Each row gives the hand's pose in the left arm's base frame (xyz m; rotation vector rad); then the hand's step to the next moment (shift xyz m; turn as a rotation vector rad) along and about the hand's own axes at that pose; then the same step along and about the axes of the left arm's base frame.
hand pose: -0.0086 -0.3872 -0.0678 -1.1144 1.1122 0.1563
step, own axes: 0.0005 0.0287 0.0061 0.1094 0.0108 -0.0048
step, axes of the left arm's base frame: -0.0131 0.0185 -0.0186 0.0441 -0.0424 -0.0914
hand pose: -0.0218 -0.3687 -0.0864 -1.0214 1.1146 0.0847
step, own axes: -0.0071 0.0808 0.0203 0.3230 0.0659 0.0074
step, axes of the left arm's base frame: -0.0316 0.0633 -0.0446 0.1276 -0.0906 -0.2903
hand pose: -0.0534 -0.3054 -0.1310 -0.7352 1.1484 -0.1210
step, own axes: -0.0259 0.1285 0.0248 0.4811 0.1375 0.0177
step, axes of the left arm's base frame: -0.0250 0.1212 -0.0498 0.1850 -0.1018 -0.4540
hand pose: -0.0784 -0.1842 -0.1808 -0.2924 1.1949 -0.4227
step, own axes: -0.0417 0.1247 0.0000 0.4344 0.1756 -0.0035
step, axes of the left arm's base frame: 0.0075 0.1298 -0.0196 0.1571 -0.0463 -0.4390
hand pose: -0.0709 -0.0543 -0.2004 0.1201 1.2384 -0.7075
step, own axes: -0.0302 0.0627 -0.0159 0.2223 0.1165 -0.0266
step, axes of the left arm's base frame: 0.0172 0.0692 0.0035 0.0747 0.0084 -0.2409
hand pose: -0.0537 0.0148 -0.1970 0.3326 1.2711 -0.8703
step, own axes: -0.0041 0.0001 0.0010 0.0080 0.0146 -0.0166
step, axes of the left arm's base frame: 0.0006 0.0010 0.0041 -0.0006 0.0174 -0.0158
